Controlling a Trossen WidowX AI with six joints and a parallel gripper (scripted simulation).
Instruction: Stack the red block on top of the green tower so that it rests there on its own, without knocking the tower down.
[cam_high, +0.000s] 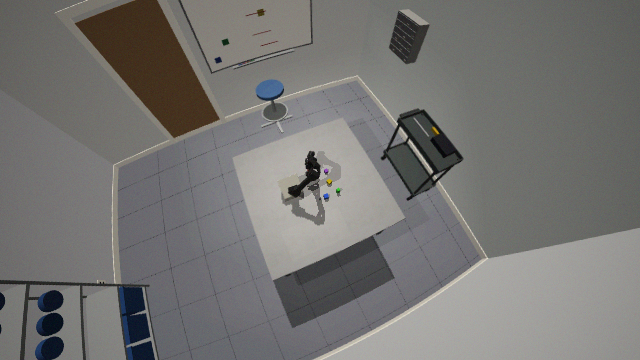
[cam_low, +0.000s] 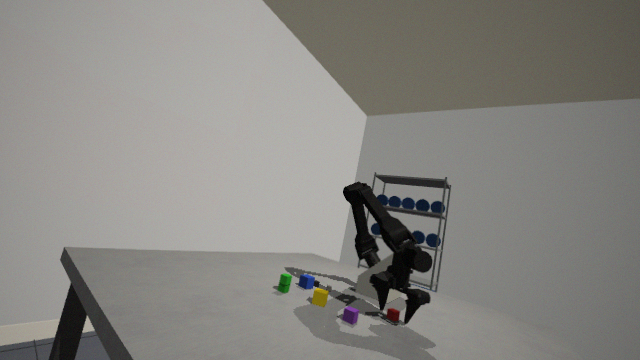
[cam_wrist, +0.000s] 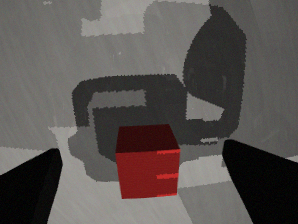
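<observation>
Right now the red block is 1 cm above my gripper tip. Round my gripper tip: blue block: 31 cm to the right, 5 cm ahead, 1 cm above; purple block: 15 cm ahead, 6 cm to the right, 1 cm above; yellow block: 18 cm to the right, 14 cm ahead, 1 cm above.
</observation>
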